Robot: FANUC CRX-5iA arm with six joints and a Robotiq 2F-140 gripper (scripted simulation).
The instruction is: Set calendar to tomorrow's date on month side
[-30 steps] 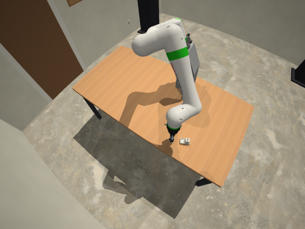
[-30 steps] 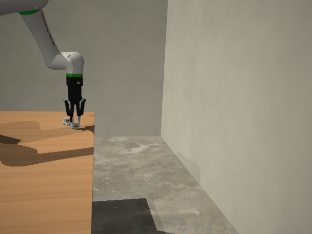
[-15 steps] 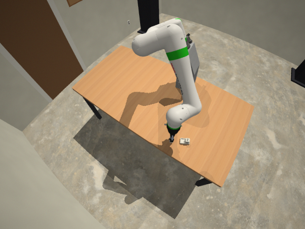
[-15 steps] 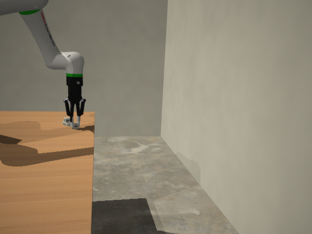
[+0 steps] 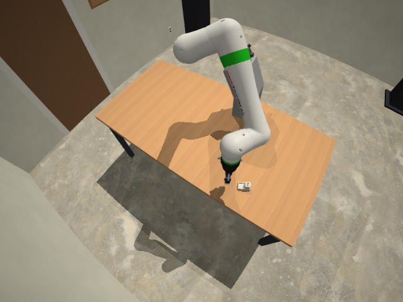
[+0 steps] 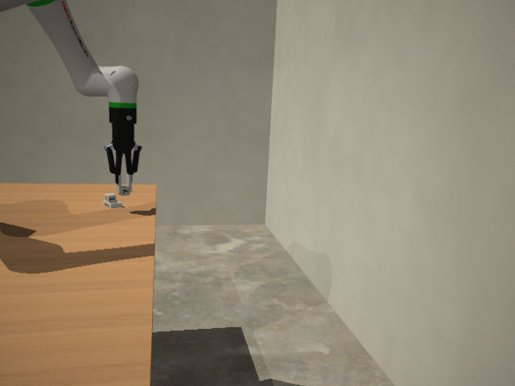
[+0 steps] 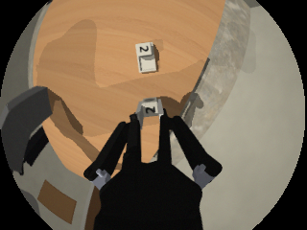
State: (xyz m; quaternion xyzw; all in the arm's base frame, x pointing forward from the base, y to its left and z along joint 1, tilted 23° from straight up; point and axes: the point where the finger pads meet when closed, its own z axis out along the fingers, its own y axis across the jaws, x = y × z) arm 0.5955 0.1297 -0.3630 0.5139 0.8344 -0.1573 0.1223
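Right now my hand is 5 cm past the calendar tray, 10 cm to the right of it and 10 cm above it. Round my hand: white date cube: 3 cm below.
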